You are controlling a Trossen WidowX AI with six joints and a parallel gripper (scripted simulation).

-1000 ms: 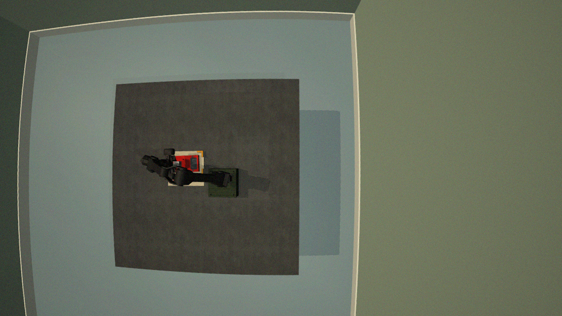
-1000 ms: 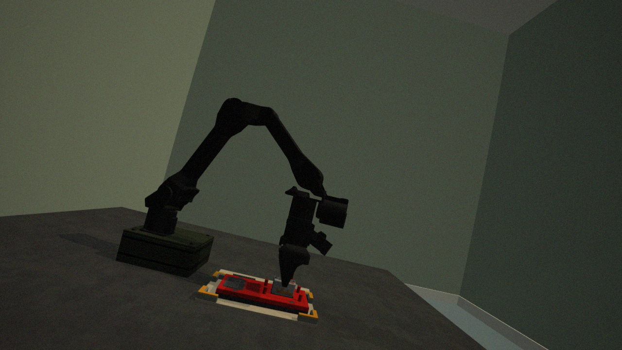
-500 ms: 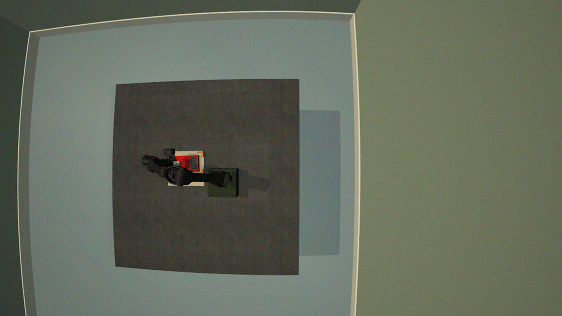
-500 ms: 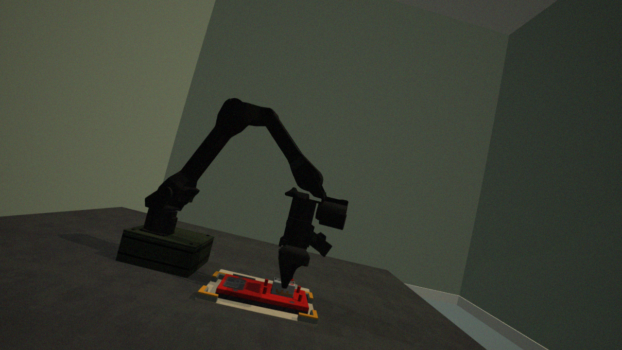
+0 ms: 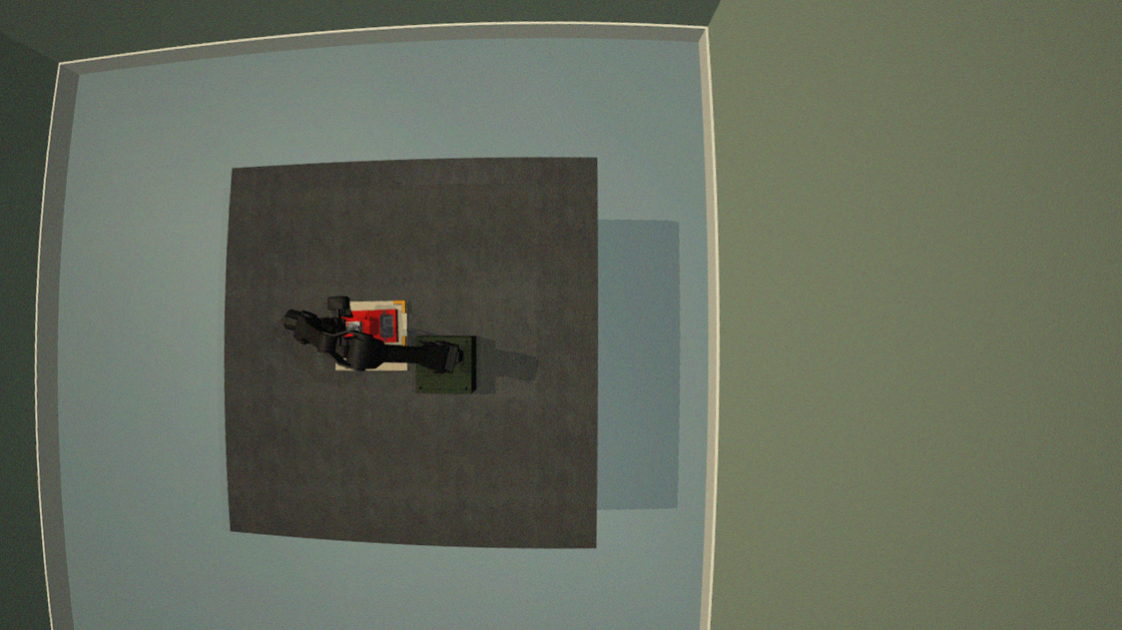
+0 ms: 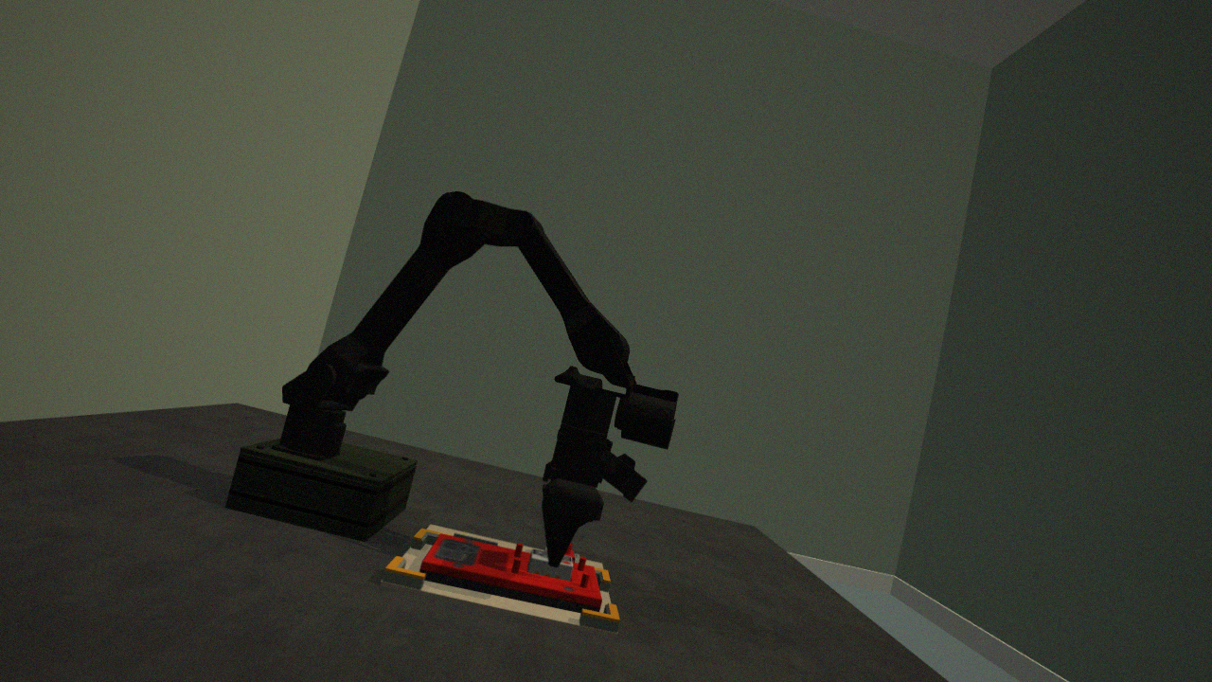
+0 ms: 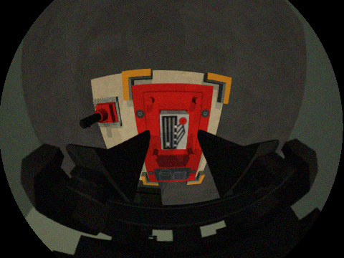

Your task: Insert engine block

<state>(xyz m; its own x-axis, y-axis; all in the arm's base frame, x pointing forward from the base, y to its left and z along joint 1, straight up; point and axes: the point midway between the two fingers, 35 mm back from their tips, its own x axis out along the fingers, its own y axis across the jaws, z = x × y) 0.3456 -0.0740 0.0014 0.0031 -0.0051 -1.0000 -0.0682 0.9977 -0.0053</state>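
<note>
Now: gripper tip 2 cm above the grey engine block. From my gripper tip the other things lie so: beige base plate 4 cm behind, 1 cm to the left, 3 cm below; black post 1 cm ahead, 11 cm to the left, 1 cm below.
</note>
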